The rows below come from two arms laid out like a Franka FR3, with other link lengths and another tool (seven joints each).
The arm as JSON. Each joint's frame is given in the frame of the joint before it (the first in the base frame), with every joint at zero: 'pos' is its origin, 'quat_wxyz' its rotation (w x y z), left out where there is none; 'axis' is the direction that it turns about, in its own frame. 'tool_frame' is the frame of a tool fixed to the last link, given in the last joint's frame.
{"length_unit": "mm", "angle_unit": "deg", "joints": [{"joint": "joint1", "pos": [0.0, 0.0, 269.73], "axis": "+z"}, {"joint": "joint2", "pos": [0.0, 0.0, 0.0], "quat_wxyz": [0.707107, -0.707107, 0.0, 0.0], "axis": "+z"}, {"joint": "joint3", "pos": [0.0, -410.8, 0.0], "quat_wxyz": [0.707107, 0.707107, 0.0, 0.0], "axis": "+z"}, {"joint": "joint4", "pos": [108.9, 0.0, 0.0], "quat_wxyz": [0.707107, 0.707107, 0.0, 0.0], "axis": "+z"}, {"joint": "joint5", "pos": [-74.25, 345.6, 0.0], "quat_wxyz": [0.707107, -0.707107, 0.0, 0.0], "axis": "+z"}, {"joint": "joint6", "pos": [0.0, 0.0, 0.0], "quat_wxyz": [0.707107, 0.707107, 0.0, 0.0], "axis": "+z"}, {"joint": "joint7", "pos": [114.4, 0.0, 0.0], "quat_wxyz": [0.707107, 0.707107, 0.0, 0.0], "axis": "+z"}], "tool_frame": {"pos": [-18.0, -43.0, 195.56], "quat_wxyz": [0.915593, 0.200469, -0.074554, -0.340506]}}
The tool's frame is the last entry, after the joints.
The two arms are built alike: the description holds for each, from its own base.
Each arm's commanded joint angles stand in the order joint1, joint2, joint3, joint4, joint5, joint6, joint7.
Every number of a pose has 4 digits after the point. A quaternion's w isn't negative.
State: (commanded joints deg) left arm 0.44 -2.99 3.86 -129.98 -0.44 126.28 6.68; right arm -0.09 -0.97 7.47 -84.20 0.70 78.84 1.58
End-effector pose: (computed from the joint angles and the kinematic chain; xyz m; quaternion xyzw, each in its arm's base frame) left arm 0.5022 0.0821 0.3397 -0.9224 -0.3219 0.0779 0.1988; right arm 0.5084 0.1130 0.5947 -0.8929 -0.3793 0.1194 0.2111
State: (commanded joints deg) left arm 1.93 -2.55 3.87 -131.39 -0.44 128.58 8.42; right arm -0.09 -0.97 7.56 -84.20 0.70 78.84 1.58
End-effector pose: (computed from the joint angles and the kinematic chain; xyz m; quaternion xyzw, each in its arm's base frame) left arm 0.5010 0.0958 0.3296 -0.9232 -0.3210 0.0736 0.1982; right arm 0.5082 0.1138 0.5947 -0.8926 -0.3800 0.1196 0.2110
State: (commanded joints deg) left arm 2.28 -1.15 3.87 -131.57 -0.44 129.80 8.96; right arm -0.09 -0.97 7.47 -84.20 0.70 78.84 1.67
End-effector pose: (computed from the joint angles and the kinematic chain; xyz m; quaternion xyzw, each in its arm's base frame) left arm 0.5051 0.0994 0.3181 -0.9234 -0.3189 0.0761 0.1998; right arm 0.5084 0.1130 0.5947 -0.8932 -0.3786 0.1193 0.2112
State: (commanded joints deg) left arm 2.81 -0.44 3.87 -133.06 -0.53 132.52 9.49; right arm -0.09 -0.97 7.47 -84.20 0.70 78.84 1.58
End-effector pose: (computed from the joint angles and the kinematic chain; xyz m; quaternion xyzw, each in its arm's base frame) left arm 0.5048 0.1041 0.3059 -0.9234 -0.3205 0.0719 0.1987; right arm 0.5084 0.1130 0.5947 -0.8929 -0.3793 0.1194 0.2111
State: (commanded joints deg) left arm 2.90 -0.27 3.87 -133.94 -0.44 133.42 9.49; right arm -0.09 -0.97 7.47 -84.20 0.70 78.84 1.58
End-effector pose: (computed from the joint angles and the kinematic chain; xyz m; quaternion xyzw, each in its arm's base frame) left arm 0.5020 0.1048 0.2998 -0.9231 -0.3205 0.0730 0.1996; right arm 0.5084 0.1130 0.5947 -0.8929 -0.3793 0.1194 0.2111
